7 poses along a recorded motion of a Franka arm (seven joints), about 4.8 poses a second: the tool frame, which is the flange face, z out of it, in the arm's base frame.
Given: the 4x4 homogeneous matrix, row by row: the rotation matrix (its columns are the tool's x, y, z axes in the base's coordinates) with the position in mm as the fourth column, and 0 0 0 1 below. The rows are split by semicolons.
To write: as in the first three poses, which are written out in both.
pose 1, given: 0.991 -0.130 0.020 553; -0.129 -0.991 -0.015 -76; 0.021 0.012 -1.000 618; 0 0 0 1
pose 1, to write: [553 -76 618], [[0.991 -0.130 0.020], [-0.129 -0.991 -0.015], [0.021 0.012 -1.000]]
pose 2, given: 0.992 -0.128 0.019 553; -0.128 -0.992 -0.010 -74; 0.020 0.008 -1.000 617; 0 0 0 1
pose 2, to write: [553 -74 617], [[0.992 -0.128 0.019], [-0.128 -0.992 -0.010], [0.020 0.008 -1.000]]
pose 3, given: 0.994 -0.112 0.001 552; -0.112 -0.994 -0.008 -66; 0.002 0.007 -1.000 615; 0 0 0 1
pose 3, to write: [552 -66 615], [[0.994 -0.112 0.001], [-0.112 -0.994 -0.008], [0.002 0.007 -1.000]]
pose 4, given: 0.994 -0.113 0.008 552; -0.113 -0.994 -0.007 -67; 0.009 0.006 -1.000 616; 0 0 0 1
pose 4, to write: [552 -67 616], [[0.994 -0.113 0.008], [-0.113 -0.994 -0.007], [0.009 0.006 -1.000]]
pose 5, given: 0.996 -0.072 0.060 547; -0.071 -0.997 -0.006 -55; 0.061 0.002 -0.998 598; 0 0 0 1
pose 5, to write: [547 -55 598], [[0.996 -0.072 0.060], [-0.071 -0.997 -0.006], [0.061 0.002 -0.998]]
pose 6, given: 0.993 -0.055 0.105 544; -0.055 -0.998 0.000 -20; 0.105 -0.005 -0.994 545; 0 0 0 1
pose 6, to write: [544 -20 545], [[0.993 -0.055 0.105], [-0.055 -0.998 0.000], [0.105 -0.005 -0.994]]
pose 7, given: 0.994 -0.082 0.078 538; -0.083 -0.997 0.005 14; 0.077 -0.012 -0.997 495; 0 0 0 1
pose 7, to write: [538 14 495], [[0.994 -0.082 0.078], [-0.083 -0.997 0.005], [0.077 -0.012 -0.997]]
